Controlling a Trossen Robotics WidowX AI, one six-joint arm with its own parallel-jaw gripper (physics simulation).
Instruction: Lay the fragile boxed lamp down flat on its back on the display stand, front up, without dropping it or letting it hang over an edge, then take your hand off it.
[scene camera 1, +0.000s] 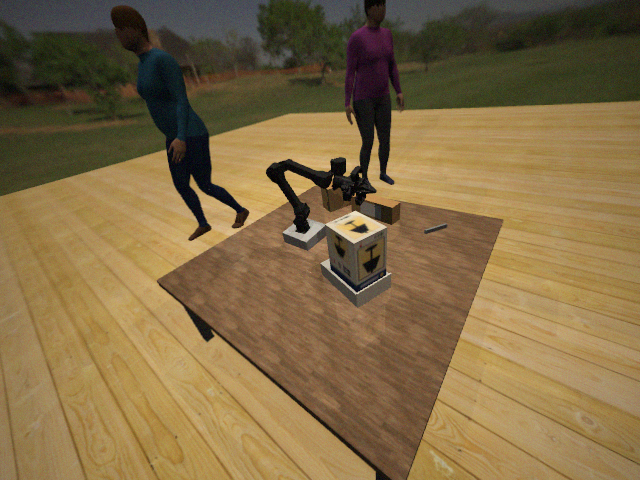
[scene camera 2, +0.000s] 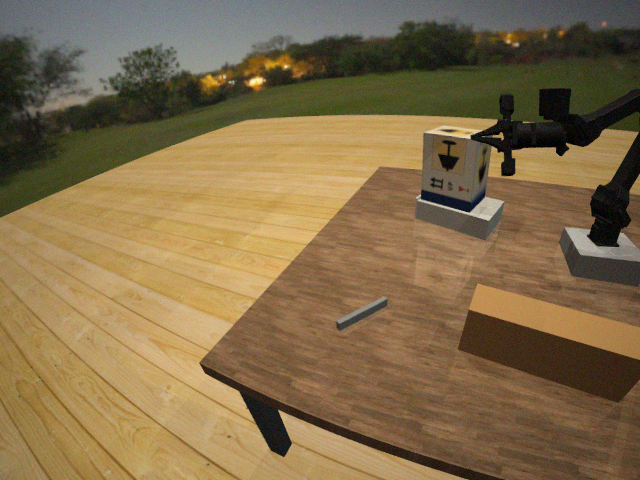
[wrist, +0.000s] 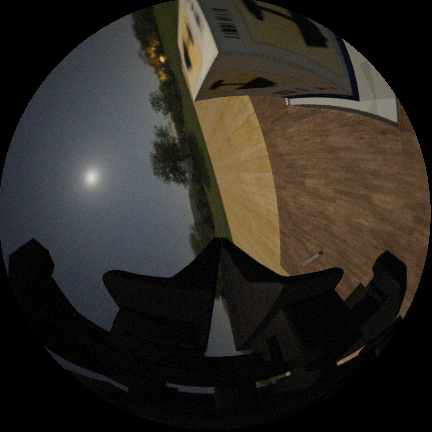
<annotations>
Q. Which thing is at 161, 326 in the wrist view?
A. My gripper.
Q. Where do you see a display stand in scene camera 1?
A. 365, 295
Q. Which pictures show my gripper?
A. Scene camera 1, scene camera 2 and the wrist view: all of them.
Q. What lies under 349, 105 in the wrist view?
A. A display stand.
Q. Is my gripper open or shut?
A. Shut.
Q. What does my gripper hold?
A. Nothing.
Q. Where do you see a display stand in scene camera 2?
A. At 480, 222
</annotations>
